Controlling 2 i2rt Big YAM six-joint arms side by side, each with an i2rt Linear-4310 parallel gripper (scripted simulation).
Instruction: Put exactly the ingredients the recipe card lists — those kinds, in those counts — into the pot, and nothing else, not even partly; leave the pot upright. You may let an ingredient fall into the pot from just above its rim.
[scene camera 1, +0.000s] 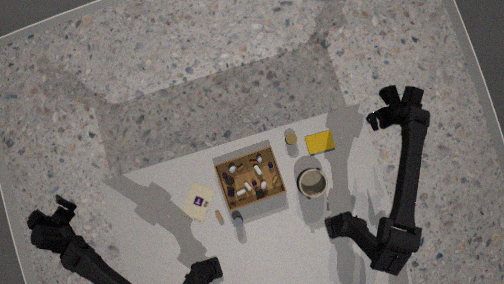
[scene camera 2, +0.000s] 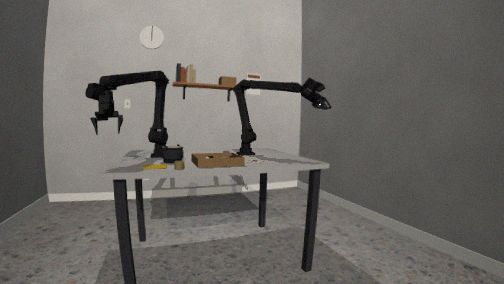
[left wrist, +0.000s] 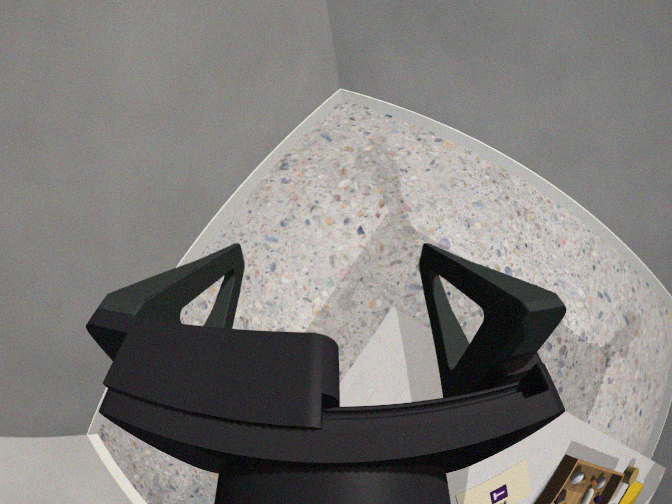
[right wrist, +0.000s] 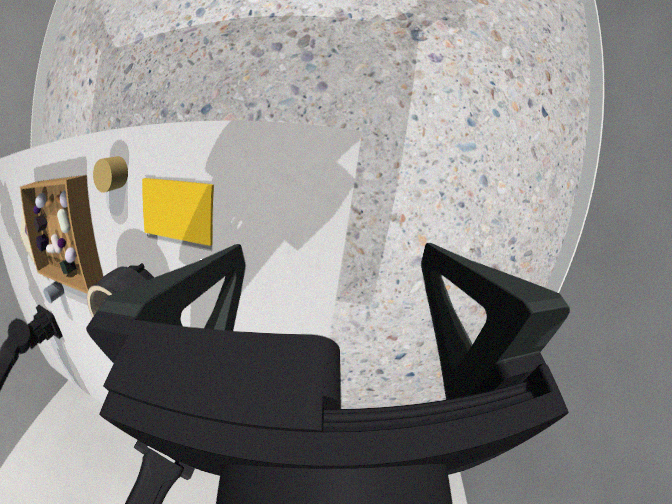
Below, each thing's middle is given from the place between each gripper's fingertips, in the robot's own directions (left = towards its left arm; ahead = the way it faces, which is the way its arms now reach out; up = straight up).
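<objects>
From my left hand: brass cylinder (right wrist: 111, 173) 890 mm to the right, 30 mm behind, 320 mm below; wooden crate (scene camera 1: 247, 174) 670 mm to the right, 130 mm behind, 330 mm below; dark pot (scene camera 1: 312, 183) 920 mm to the right, 240 mm behind, 290 mm below. My left gripper in sight: far to the left of the recipe card (scene camera 1: 199, 198), a fair way past it, far above it.
From my right hand: brass cylinder 330 mm to the left, 20 mm ahead, 160 mm below; yellow block (right wrist: 182, 210) 210 mm to the left, 30 mm behind, 170 mm below; dark pot 300 mm to the left, 190 mm behind, 120 mm below; wooden crate 550 mm to the left, 80 mm behind, 160 mm below.
</objects>
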